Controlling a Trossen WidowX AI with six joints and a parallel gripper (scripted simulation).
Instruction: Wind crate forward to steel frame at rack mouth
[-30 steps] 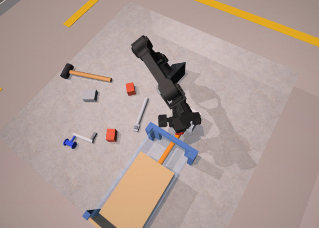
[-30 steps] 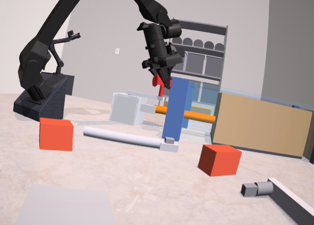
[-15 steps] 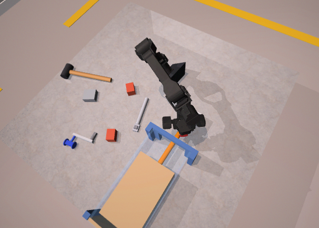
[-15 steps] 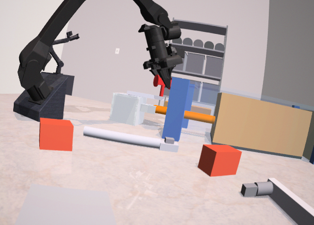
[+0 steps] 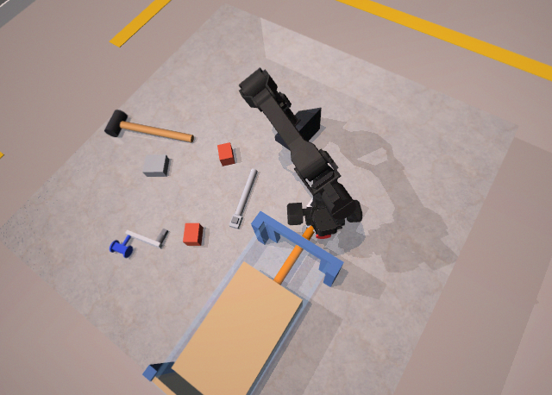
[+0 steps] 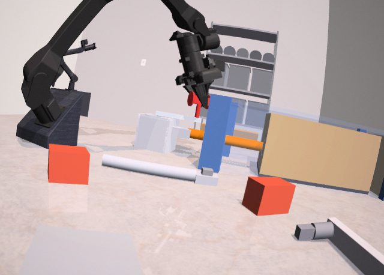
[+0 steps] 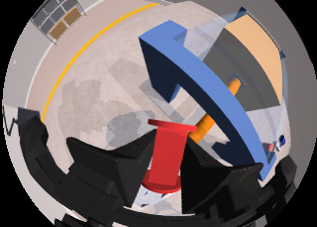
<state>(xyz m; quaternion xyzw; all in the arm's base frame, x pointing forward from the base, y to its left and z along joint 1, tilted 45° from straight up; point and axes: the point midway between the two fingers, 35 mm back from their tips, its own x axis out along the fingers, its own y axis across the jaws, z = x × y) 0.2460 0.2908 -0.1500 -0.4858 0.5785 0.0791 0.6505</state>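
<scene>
My gripper tip is now 50 mm past the crank handle, 30 mm to the left of it and 30 mm above it. Also, from my gripper tip: frame 60 mm ahead, 40 mm to the right, 30 mm below; then red knob 10 mm to the right, 10 mm behind; then grey winch 120 mm behind, 100 mm below, 60 mm to the right.
</scene>
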